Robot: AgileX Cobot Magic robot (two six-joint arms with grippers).
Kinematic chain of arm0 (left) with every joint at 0, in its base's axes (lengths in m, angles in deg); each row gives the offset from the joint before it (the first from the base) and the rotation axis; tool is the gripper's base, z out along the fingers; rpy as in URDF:
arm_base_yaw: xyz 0 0 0.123 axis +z
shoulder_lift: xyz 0 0 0 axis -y
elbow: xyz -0.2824 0 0.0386 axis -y
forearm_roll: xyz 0.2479 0 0.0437 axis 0.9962 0 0.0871
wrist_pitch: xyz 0 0 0 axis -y
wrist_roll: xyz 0.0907 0 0.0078 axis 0.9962 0 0.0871
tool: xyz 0 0 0 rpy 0 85 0
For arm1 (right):
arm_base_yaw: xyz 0 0 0.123 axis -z
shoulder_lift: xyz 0 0 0 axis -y
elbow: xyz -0.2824 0 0.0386 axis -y
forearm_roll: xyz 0.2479 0 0.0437 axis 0.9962 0 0.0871
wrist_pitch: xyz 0 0 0 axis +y
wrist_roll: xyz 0.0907 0 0.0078 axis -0.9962 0 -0.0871
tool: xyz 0 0 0 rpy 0 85 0
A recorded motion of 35 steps. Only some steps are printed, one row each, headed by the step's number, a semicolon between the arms.
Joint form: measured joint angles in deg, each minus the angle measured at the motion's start. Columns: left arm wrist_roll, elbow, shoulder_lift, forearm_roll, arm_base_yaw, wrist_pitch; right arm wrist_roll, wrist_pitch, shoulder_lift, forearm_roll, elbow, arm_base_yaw.
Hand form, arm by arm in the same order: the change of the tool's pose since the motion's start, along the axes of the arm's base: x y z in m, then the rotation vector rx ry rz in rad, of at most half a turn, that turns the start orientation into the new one. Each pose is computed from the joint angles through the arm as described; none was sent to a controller.
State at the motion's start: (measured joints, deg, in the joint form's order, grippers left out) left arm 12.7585 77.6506 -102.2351 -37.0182 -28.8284 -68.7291; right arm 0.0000 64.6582 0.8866 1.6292 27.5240 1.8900
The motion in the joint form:
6: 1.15 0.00 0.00 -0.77 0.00 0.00; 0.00 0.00 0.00 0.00 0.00 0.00
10: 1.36 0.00 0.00 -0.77 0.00 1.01; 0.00 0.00 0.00 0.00 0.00 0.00
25: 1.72 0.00 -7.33 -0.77 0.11 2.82; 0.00 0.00 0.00 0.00 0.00 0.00
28: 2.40 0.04 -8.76 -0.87 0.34 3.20; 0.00 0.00 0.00 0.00 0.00 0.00
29: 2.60 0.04 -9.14 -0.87 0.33 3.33; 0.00 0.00 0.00 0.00 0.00 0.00
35: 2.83 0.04 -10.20 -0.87 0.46 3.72; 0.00 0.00 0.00 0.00 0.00 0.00
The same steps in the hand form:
6: -0.0002 -0.0009 0.0007 -0.0149 -0.0048 -0.0119; 0.0000 0.0000 0.0000 0.0000 0.0000 0.0000
10: 0.0013 -0.0013 0.0006 -0.0190 -0.0208 -0.0049; 0.0000 0.0000 0.0000 0.0000 0.0000 0.0000
25: 0.0165 -0.0081 -0.0457 0.0359 0.0624 0.0099; 0.0000 0.0000 0.0000 0.0000 0.0000 0.0000
28: 0.0198 -0.0082 -0.0547 0.0425 0.0729 0.0085; 0.0000 0.0000 0.0000 0.0000 0.0000 0.0000
29: 0.0204 -0.0085 -0.0572 0.0446 0.0751 0.0067; 0.0000 0.0000 0.0000 0.0000 0.0000 0.0000
35: 0.0226 -0.0086 -0.0642 0.0516 0.0837 0.0094; 0.0000 0.0000 0.0000 0.0000 0.0000 0.0000

